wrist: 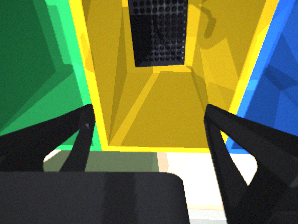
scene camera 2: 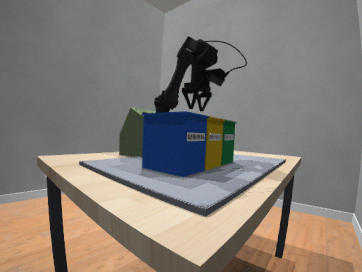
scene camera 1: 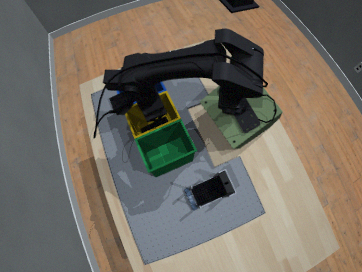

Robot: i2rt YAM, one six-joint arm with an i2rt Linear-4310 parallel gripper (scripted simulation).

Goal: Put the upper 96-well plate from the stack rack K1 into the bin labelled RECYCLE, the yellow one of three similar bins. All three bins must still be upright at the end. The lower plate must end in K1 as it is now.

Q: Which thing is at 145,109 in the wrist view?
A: A yellow bin.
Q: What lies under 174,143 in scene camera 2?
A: A blue bin.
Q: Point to a green bin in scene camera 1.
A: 170,143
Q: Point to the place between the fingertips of my gripper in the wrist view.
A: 149,111
